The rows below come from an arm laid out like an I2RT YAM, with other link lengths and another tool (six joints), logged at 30 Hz.
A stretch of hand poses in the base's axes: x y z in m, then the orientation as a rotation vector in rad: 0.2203, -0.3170, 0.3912, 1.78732, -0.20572, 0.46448; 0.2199, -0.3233, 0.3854, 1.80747, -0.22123, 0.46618; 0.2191, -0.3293, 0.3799, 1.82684, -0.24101, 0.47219; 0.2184, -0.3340, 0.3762, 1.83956, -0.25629, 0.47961; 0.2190, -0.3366, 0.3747, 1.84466, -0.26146, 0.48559; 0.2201, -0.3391, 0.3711, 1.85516, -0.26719, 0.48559; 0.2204, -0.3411, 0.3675, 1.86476, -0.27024, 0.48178; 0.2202, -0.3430, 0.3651, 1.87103, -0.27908, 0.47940; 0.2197, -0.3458, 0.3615, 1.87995, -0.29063, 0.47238; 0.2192, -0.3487, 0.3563, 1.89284, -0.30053, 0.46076; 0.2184, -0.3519, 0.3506, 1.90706, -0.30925, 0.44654; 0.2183, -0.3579, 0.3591, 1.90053, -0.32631, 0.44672; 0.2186, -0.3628, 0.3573, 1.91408, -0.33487, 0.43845; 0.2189, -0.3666, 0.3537, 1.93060, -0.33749, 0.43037; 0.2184, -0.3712, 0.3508, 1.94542, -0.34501, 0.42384; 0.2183, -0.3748, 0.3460, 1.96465, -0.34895, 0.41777; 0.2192, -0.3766, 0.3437, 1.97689, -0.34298, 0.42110; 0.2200, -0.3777, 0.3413, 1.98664, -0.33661, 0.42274; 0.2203, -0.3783, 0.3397, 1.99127, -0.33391, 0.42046; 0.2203, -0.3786, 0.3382, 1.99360, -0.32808, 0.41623; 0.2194, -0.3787, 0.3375, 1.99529, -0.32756, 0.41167; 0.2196, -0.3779, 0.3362, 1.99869, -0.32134, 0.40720
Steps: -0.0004, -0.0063, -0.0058, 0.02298, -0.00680, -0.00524; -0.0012, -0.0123, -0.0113, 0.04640, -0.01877, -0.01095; -0.0019, -0.0170, -0.0150, 0.06249, -0.03012, -0.01423; -0.0013, -0.0196, -0.0165, 0.06885, -0.03618, -0.01329; -0.0002, -0.0221, -0.0201, 0.08029, -0.03784, -0.01487; 0.0001, -0.0241, -0.0237, 0.09007, -0.03570, -0.01697; -0.0001, -0.0260, -0.0261, 0.09809, -0.03790, -0.02262; -0.0006, -0.0288, -0.0297, 0.10914, -0.03809, -0.03195; -0.0011, -0.0317, -0.0349, 0.12348, -0.03390, -0.04185; -0.0019, -0.0349, -0.0406, 0.13878, -0.02725, -0.05207; -0.0020, -0.0409, -0.0321, 0.13671, -0.03693, -0.06407; -0.0017, -0.0458, -0.0339, 0.15159, -0.03423, -0.07104; -0.0014, -0.0496, -0.0375, 0.16787, -0.02828, -0.07352; -0.0019, -0.0542, -0.0404, 0.18381, -0.02610, -0.07854; -0.0020, -0.0578, -0.0452, 0.20310, -0.02190, -0.08011; -0.0011, -0.0596, -0.0475, 0.21343, -0.01964, -0.07201; -0.0003, -0.0607, -0.0499, 0.22125, -0.01637, -0.06511; 0.0000, -0.0613, -0.0515, 0.22498, -0.01299, -0.06365; 0.0000, -0.0616, -0.0530, 0.22570, -0.00700, -0.06178; -0.0009, -0.0617, -0.0537, 0.22710, -0.00356, -0.06350; -0.0007, -0.0609, -0.0550, 0.22877, 0.00290, -0.06128
